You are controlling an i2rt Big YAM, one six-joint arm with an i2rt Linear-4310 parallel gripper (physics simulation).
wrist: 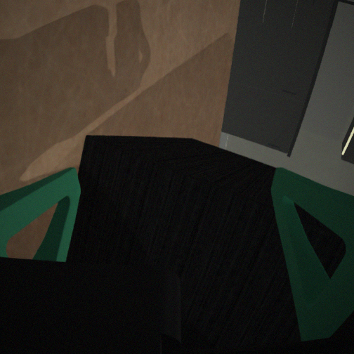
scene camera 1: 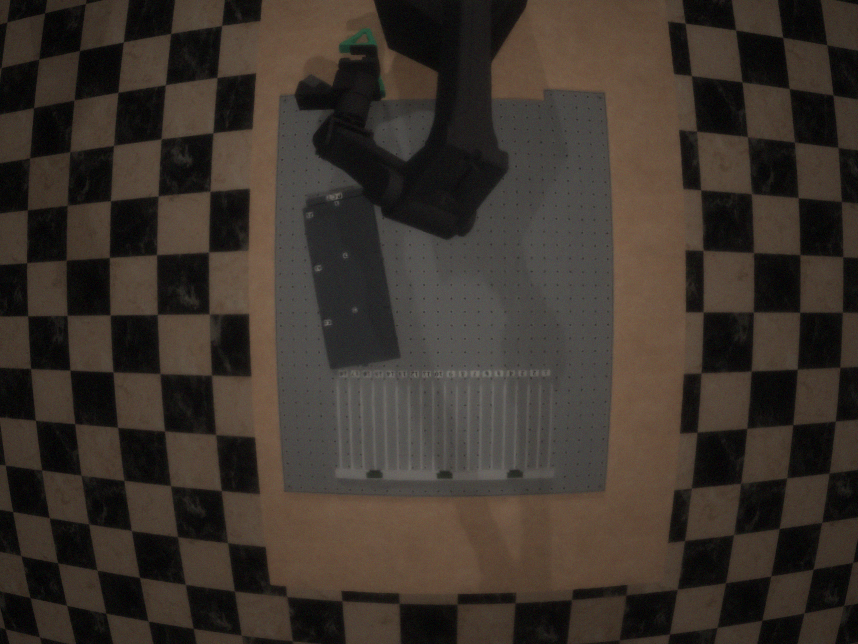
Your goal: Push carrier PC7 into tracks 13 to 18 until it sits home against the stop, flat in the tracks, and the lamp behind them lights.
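Frame: origin at the arm's base, x ahead, y left, z up, level; millimetres.
Seen in the pictures: gripper, between the fingertips: (scene camera 1: 370, 47).
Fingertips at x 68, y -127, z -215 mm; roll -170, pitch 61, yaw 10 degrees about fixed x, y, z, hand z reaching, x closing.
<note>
A point is followed by its place in that frame.
Carrier PC7 (scene camera 1: 353, 280) {x 511, y -120, z -283 mm}, a long dark plate with small white marks, lies on the grey perforated board, turned slightly off the tracks' direction. Its lower end is just short of the numbered strip, near the left tracks. Tracks 13 to 18 (scene camera 1: 374, 424) {x 779, y -61, z -290 mm} are the leftmost white-railed lanes, with no carrier in them. The white stop bar (scene camera 1: 412, 475) {x 871, y 19, z -278 mm} closes their far end. The lamp (scene camera 1: 374, 474) {x 876, y -53, z -272 mm} behind them looks dark. My gripper (scene camera 1: 370, 61) {x 68, y -127, z -215 mm} (wrist: 175, 178) is open and empty, with green fingers, beyond the carrier's upper end at the board's top edge. The arm partly hides one finger.
My arm (scene camera 1: 443, 187) {x 399, y 45, z 281 mm} reaches over the upper board, its elbow right of the carrier's upper end. Two more dark lamps (scene camera 1: 444, 474) {x 861, y 80, z -273 mm} (scene camera 1: 514, 474) {x 851, y 214, z -272 mm} sit along the stop. The perforated board (scene camera 1: 582, 291) {x 493, y 308, z -294 mm} lies on a tan table (scene camera 1: 644, 291) {x 480, y 440, z -307 mm}. A large black body (wrist: 175, 215) fills the wrist view's middle.
</note>
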